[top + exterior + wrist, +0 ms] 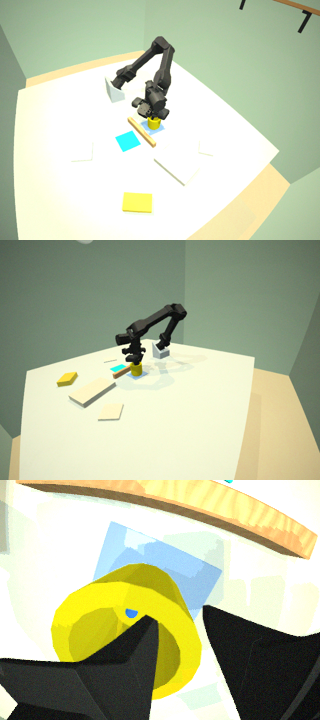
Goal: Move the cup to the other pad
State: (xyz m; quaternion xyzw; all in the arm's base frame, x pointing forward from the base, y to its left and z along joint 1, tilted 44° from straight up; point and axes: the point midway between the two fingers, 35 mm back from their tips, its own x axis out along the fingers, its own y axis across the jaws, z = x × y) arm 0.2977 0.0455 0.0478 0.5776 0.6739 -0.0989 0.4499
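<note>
The cyan pad is 15 cm to the right of my gripper tip, 5 cm ahead of it and 4 cm below it. The rest, counted from my gripper tip: yellow cup 2 cm ahead, 1 cm to the left; then wooden bar 7 cm to the right, 3 cm below, 3 cm ahead.
</note>
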